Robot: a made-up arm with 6 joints.
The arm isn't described. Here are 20 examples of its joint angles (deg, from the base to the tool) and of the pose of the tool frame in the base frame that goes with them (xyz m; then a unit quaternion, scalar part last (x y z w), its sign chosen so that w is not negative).
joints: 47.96 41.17 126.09 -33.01 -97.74 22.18
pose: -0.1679 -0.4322 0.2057 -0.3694 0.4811 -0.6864 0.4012
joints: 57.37 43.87 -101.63 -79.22 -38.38 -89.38
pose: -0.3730 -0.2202 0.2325 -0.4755 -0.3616 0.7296 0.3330
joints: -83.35 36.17 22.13 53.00 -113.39 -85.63
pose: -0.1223 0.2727 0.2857 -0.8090 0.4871 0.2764 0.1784
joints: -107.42 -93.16 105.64 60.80 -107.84 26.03
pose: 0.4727 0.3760 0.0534 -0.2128 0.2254 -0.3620 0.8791
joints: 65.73 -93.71 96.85 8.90 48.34 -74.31
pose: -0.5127 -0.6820 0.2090 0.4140 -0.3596 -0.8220 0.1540
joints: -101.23 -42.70 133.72 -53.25 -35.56 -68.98
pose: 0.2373 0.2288 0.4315 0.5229 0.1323 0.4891 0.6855
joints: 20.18 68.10 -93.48 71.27 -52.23 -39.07
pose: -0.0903 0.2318 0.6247 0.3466 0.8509 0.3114 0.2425
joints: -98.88 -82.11 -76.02 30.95 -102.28 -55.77
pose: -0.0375 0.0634 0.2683 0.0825 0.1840 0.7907 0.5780
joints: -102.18 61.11 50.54 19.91 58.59 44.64
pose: 0.2332 0.4734 0.1690 -0.9749 -0.0254 0.0914 0.2015
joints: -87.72 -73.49 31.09 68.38 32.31 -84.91
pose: 0.6506 0.0702 -0.0730 0.4040 0.4453 -0.4786 0.6399
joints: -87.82 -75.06 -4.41 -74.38 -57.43 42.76
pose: 0.0443 0.1790 0.4153 0.1803 -0.5704 -0.2402 0.7645
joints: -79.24 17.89 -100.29 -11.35 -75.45 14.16
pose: 0.0924 -0.1638 0.1892 0.9072 -0.1832 -0.3775 0.0298
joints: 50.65 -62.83 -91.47 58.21 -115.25 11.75
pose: 0.1578 -0.1160 -0.0466 -0.1935 0.4660 -0.5508 0.6649
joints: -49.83 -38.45 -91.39 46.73 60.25 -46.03
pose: 0.5786 -0.1246 0.0969 0.9003 0.2135 0.0475 0.3763
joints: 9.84 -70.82 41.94 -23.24 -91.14 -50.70
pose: -0.0251 -0.0791 0.1909 0.7693 0.3157 -0.0586 0.5524
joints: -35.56 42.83 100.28 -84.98 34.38 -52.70
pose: -0.1123 -0.1320 0.1450 0.4004 0.3778 -0.7497 0.3673
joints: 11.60 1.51 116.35 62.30 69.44 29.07
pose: -0.3986 0.0802 -0.1245 0.9329 0.2036 -0.2961 0.0232
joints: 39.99 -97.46 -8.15 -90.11 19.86 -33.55
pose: -0.1847 -0.3135 0.4483 0.5719 -0.0707 0.7168 0.3926
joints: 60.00 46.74 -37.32 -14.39 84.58 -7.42
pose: 0.0983 -0.6431 0.5115 -0.5639 0.4975 -0.6122 0.2444
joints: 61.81 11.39 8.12 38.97 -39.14 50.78
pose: -0.3827 -0.4384 0.7909 0.2354 -0.1013 0.9570 0.1363
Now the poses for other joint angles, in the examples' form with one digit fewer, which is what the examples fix.
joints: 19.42 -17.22 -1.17 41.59 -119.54 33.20
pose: -0.096 0.165 0.592 0.383 0.321 0.154 0.852
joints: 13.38 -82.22 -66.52 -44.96 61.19 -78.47
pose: 0.175 -0.007 0.441 0.588 0.092 0.171 0.785
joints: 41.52 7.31 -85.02 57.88 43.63 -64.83
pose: -0.177 0.501 0.474 0.359 0.872 0.333 0.010
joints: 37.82 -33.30 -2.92 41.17 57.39 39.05
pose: -0.525 -0.093 0.534 0.148 0.042 -0.967 0.204
